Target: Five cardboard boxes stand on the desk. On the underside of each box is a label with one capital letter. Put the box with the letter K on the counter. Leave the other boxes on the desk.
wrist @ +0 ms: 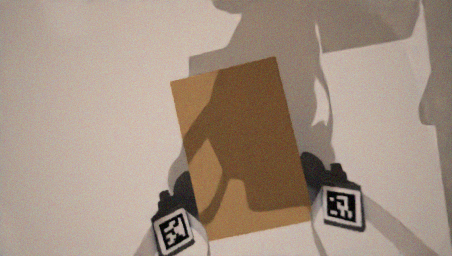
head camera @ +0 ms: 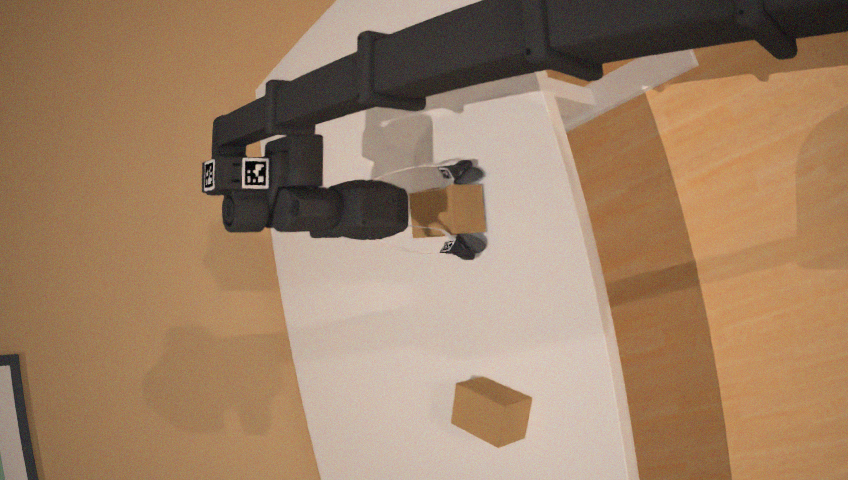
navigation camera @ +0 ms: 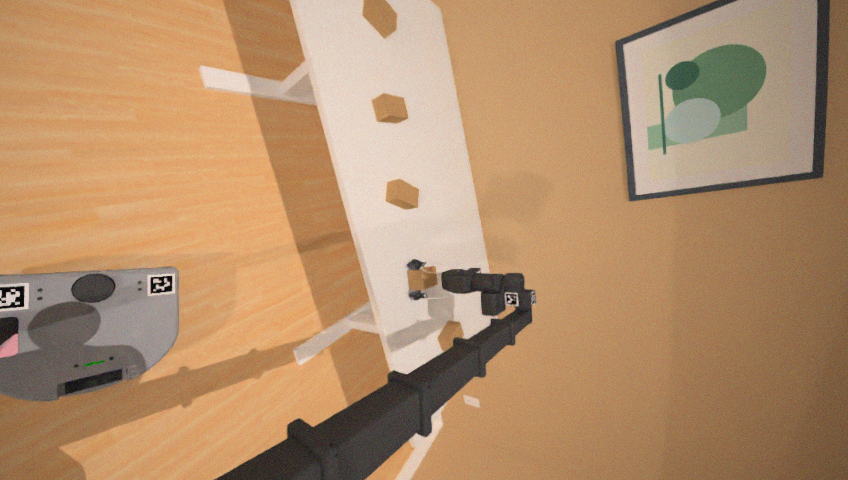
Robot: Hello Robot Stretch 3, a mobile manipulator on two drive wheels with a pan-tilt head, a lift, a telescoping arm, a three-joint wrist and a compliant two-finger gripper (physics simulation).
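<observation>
A plain brown cardboard box is between the fingertips of my gripper. The dark pads press on two opposite sides of it, and it sits slightly turned in the wrist view. The gripper is shut on it, at the desk. Other boxes stand on the desk: one beside the held one, two farther along, and one partly behind the arm. The labels are underneath and hidden. The counter does not show.
The dark telescoping arm reaches over the desk's end. A wall with a framed picture runs along the desk's far side. White desk legs stick out over the wooden floor. The robot's grey base stands on that floor.
</observation>
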